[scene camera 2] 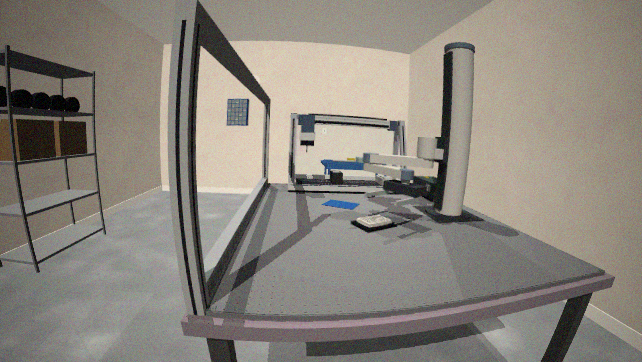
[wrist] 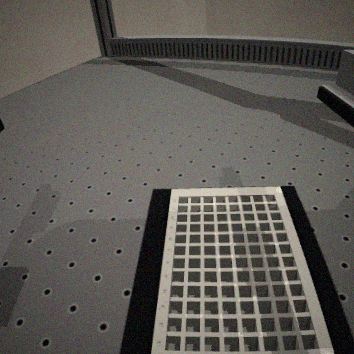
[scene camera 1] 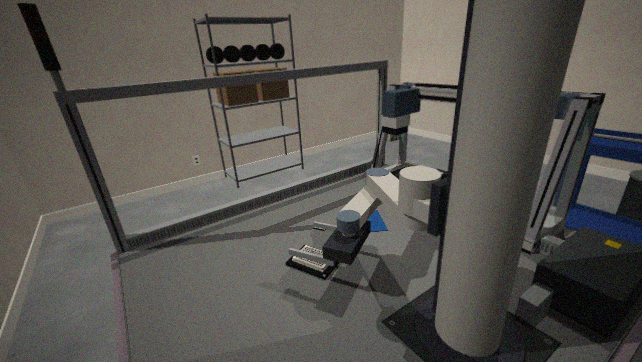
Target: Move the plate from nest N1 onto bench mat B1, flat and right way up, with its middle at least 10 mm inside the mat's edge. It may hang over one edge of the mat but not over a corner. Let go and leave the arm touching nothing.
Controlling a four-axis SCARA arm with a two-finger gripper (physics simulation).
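Places are measured from the arm's base along level axes (x up, y right, z ahead), in centimetres.
Where they show: gripper, fingertip midpoint: (scene camera 2: 380,199) (wrist: 154,84) (scene camera 1: 302,236); arm's base, origin of the base link: (scene camera 2: 447,215) (scene camera 1: 465,335).
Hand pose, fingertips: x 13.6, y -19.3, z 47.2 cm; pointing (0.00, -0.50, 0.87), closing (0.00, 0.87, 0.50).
Note:
Each offset is from my fingertips to the top centre of the thing. "pt": to the spot under its first point. Level surfaces: height alone.
The off-white plate @[dx -9.7, dy +3.7, dz +0.2 cm] (scene camera 1: 306,263) (scene camera 2: 372,221) (wrist: 230,191), with a grid of square wells facing up, lies flat in the black nest N1 (scene camera 1: 320,274) (scene camera 2: 361,227) (wrist: 160,225). The blue bench mat B1 @[dx -12.1 cm] (scene camera 1: 378,221) (scene camera 2: 341,204) lies flat on the table; the arm partly covers it in scene camera 1, and its top is bare where it shows. My gripper (scene camera 1: 302,237) (wrist: 154,84) is open and empty, its fingers wide apart. It hangs above the table near the plate; one finger crosses in front of the plate in scene camera 1. The mat does not show in the wrist view.
The arm's thick column (scene camera 1: 500,175) (scene camera 2: 460,130) stands on a dark base plate. A gantry with a blue-grey head @[pt dx +31.8, dy +69.3, dz +22.6 cm] (scene camera 1: 400,102) (scene camera 2: 306,122) stands at the table's far end. A dark box @[pt dx -0.8, dy +47.2, dz -61.1 cm] (scene camera 1: 590,280) is beyond the column. A guard frame (scene camera 1: 225,82) (scene camera 2: 185,165) runs along one table side.

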